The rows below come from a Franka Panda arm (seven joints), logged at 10 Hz.
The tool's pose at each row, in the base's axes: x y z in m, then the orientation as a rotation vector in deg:
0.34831 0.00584 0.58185 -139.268 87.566 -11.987
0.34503 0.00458 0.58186 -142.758 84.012 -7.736
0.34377 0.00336 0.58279 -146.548 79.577 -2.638
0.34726 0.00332 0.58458 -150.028 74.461 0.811
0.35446 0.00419 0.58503 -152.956 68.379 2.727
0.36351 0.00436 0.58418 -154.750 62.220 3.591
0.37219 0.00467 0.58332 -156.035 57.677 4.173
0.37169 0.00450 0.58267 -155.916 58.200 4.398
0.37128 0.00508 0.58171 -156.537 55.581 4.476
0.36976 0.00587 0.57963 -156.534 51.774 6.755
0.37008 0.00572 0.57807 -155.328 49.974 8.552
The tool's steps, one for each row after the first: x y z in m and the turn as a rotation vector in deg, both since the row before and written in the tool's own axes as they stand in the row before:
-0.00030 0.00334 -0.00104 -2.348 -2.508 -2.977
0.00040 0.00139 -0.00135 -2.683 -3.023 -3.499
0.00181 -0.00324 -0.00127 -1.906 -2.173 -3.900
0.00366 -0.00627 0.00036 -0.875 -1.570 -4.420
0.00604 -0.00665 0.00139 0.184 -1.250 -4.259
0.00619 -0.00602 0.00130 0.047 -0.850 -3.151
-0.00019 0.00058 0.00057 -0.100 -0.079 0.381
-0.00056 0.00004 0.00106 0.152 -0.349 -1.816
-0.00140 0.00079 0.00216 0.411 -2.139 -2.291
0.00059 0.00027 0.00146 1.067 -1.832 -0.812

